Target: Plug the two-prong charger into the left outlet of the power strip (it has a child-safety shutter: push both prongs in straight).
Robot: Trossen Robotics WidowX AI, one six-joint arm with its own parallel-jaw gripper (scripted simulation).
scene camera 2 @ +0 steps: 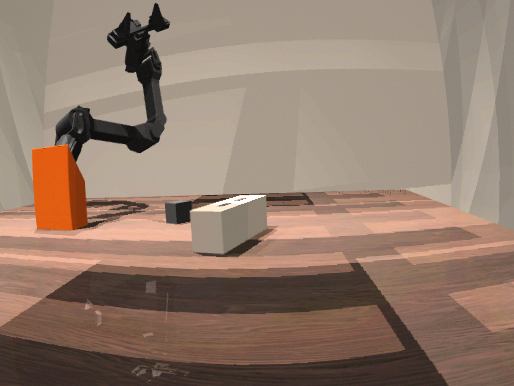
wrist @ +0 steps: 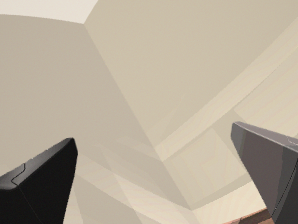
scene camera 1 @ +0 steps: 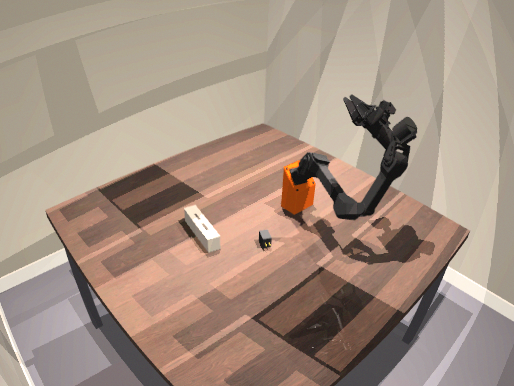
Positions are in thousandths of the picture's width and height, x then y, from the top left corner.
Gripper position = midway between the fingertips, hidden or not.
My gripper (scene camera 1: 674,250) is open, holding nothing.
My gripper also shows in the wrist view (wrist: 522,618).
